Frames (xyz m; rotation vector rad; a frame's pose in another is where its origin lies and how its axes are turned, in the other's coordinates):
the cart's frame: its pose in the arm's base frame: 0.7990 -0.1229 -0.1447 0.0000 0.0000 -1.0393
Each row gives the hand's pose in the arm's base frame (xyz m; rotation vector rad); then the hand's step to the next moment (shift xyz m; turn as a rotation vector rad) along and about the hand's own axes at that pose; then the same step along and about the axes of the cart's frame.
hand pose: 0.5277 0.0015 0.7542 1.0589 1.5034 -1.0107
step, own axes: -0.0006 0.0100 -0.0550 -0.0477 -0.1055 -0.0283
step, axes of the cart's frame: -0.0497 0.0242 0.0083 -0.0457 -0.0922 0.0601
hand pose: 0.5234 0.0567 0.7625 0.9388 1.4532 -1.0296
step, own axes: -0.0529 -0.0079 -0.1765 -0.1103 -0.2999 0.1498
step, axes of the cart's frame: -0.1698 0.0346 0.0630 0.0929 -0.3134 0.1331
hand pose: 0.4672 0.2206 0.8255 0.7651 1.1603 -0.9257
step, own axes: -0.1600 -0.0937 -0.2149 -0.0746 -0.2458 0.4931
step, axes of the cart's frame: -0.2542 -0.0757 0.1009 0.4380 -0.2901 0.1821
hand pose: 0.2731 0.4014 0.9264 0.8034 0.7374 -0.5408
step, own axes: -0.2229 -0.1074 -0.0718 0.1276 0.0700 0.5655
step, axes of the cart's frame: -0.1467 -0.1928 0.0877 0.5422 0.0768 0.2028
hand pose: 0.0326 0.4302 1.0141 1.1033 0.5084 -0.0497
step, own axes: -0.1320 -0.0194 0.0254 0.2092 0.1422 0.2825
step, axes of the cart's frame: -0.0069 -0.1270 0.0475 0.2827 0.2162 0.1308
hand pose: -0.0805 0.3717 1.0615 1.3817 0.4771 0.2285
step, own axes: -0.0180 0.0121 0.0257 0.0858 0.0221 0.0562
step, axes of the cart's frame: 0.0229 -0.0167 0.0181 0.0604 0.0850 0.0116
